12 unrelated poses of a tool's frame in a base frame.
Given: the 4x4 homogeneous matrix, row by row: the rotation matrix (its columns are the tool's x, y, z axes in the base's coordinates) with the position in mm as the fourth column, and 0 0 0 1 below. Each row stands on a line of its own.
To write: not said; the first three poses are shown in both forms.
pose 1, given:
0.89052 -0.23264 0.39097 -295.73
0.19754 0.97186 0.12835 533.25
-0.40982 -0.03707 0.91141 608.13
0 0 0 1
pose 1, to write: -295.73 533.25 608.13 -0.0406 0.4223 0.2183
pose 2, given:
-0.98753 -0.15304 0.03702 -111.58
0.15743 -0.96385 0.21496 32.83
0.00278 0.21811 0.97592 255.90
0 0 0 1
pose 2, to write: -111.58 32.83 255.90 0.2199 -0.0028 2.9835
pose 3, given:
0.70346 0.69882 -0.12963 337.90
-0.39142 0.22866 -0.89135 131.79
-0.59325 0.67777 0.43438 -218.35
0 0 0 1
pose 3, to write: 337.90 131.79 -218.35 1.0008 0.6351 -0.5078
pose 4, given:
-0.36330 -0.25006 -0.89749 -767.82
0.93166 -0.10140 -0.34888 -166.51
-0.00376 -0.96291 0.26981 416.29
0 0 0 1
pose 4, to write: -767.82 -166.51 416.29 -1.2976 0.0038 1.9426
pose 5, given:
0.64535 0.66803 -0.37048 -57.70
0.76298 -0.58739 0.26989 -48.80
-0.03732 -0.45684 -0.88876 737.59
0 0 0 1
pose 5, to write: -57.70 -48.80 737.59 -2.6668 0.0373 0.8687
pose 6, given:
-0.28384 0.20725 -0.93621 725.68
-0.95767 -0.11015 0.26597 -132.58
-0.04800 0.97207 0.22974 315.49
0 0 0 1
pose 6, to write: 725.68 -132.58 315.49 1.3387 0.0480 -1.8589
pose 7, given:
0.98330 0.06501 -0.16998 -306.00
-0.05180 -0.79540 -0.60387 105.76
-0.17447 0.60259 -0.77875 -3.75
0 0 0 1
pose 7, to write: -306.00 105.76 -3.75 2.4830 0.1754 -0.0526
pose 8, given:
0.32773 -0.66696 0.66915 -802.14
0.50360 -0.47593 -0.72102 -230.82
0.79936 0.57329 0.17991 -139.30
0 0 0 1
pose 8, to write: -802.14 -230.82 -139.30 1.2667 -0.9262 0.9939
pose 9, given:
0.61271 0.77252 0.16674 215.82
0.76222 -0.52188 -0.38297 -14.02
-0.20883 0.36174 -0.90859 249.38
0 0 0 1
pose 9, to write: 215.82 -14.02 249.38 2.7627 0.2104 0.8937
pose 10, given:
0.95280 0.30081 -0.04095 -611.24
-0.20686 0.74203 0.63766 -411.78
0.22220 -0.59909 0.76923 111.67
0 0 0 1
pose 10, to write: -611.24 -411.78 111.67 -0.6617 -0.2241 -0.2138
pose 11, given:
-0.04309 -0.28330 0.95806 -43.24
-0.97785 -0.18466 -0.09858 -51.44
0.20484 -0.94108 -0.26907 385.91
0 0 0 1
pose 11, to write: -43.24 -51.44 385.91 -1.8493 -0.2063 -1.6148
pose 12, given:
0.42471 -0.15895 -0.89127 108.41
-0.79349 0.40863 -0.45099 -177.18
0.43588 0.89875 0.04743 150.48
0 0 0 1
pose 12, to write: 108.41 -177.18 150.48 1.5181 -0.4510 -1.0794
